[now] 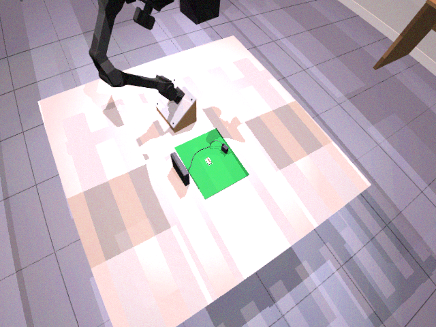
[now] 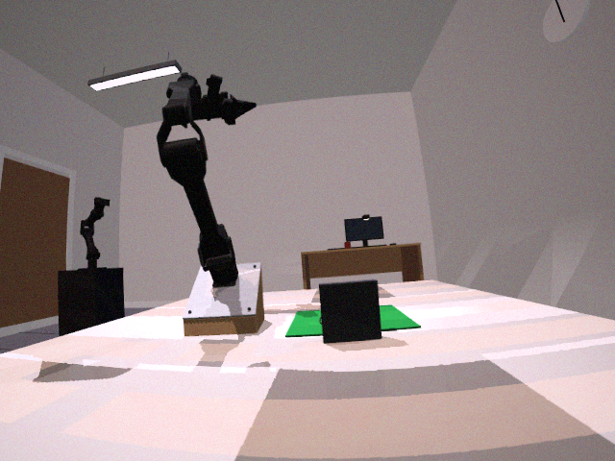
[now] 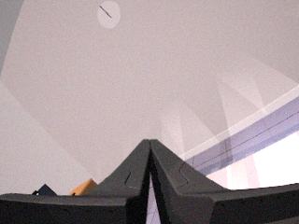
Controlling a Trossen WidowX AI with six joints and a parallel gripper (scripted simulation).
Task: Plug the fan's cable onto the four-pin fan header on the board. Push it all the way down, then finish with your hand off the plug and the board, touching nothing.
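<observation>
Right now my gripper tip is 210 mm short of the fan cable plug, 90 mm to the right of it and 610 mm above it. The rest, counted from my gripper tip: fan 190 mm ahead, 140 mm to the right, 570 mm below; then green board 220 mm ahead, 10 mm to the left, 650 mm below.
</observation>
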